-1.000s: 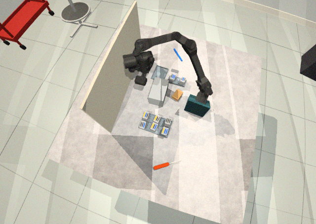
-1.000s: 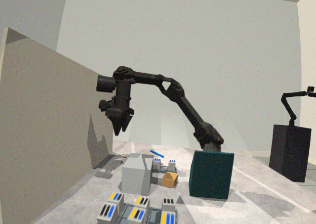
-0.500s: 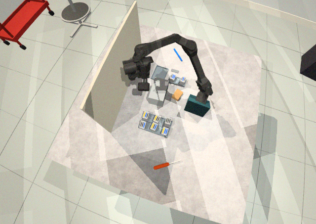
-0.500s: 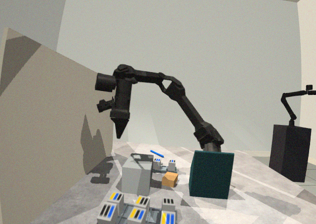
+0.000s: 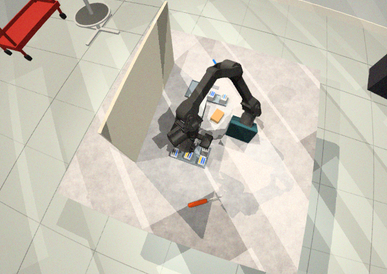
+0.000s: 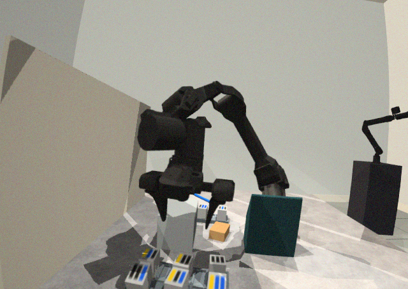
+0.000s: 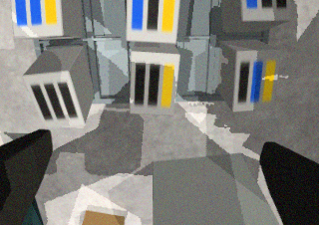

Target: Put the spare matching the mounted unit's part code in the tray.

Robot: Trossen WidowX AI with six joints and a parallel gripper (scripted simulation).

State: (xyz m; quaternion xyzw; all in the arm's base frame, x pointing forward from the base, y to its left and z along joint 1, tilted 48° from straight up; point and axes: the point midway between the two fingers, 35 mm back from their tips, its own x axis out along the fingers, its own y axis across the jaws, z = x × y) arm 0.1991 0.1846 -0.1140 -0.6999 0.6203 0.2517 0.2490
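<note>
The flat grey-blue tray lies 340 mm to the right of my gripper tip, 150 mm ahead of it and 130 mm below it. From my gripper tip the other things lie so: tall beige panel: 310 mm ahead, 130 mm to the right, 90 mm above; grey mounted unit: 170 mm to the right, 80 mm below, 70 mm ahead; orange block: 230 mm to the right, 120 mm below, 40 mm behind.
</note>
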